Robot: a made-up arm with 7 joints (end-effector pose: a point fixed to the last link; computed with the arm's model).
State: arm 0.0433 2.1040 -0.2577 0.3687 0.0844 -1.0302 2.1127
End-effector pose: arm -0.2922 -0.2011 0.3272 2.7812 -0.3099 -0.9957
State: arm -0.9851 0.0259 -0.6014 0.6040 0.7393 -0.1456 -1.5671
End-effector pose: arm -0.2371 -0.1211 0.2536 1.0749 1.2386 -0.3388
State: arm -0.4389 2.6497 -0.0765 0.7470 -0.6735 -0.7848 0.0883
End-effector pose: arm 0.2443 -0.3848 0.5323 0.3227 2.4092 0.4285
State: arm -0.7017 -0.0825 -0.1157 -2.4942 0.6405 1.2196 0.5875
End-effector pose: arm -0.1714 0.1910 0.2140 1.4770 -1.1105 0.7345
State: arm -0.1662 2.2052 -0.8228 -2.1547 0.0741 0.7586 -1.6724
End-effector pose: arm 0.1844 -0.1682 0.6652 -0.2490 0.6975 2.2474
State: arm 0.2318 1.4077 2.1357 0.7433 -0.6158 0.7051 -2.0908
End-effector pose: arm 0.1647 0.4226 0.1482 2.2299 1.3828 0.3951
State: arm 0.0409 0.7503 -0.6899 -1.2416 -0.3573 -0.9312 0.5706
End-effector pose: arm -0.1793 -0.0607 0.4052 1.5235 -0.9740 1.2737
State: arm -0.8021 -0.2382 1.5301 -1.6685 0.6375 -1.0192 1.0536
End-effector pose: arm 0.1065 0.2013 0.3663 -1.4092 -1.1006 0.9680
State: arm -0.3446 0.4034 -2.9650 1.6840 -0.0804 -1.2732 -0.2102
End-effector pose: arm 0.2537 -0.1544 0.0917 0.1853 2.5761 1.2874
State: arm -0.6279 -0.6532 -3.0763 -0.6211 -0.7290 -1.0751 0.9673
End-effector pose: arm 0.1940 -0.0571 0.2149 -1.6841 -0.9430 -2.2035
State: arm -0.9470 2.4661 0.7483 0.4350 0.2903 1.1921 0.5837
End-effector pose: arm -0.2102 -0.2727 0.7827 0.4673 0.1654 -1.6927
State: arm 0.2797 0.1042 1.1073 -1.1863 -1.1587 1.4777 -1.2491
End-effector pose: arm 0.1048 0.4353 0.5591 -1.6180 -1.1116 1.8129
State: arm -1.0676 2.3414 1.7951 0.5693 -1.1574 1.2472 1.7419
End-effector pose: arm -0.3728 -0.1430 0.3665 0.1093 -0.9804 -1.1796
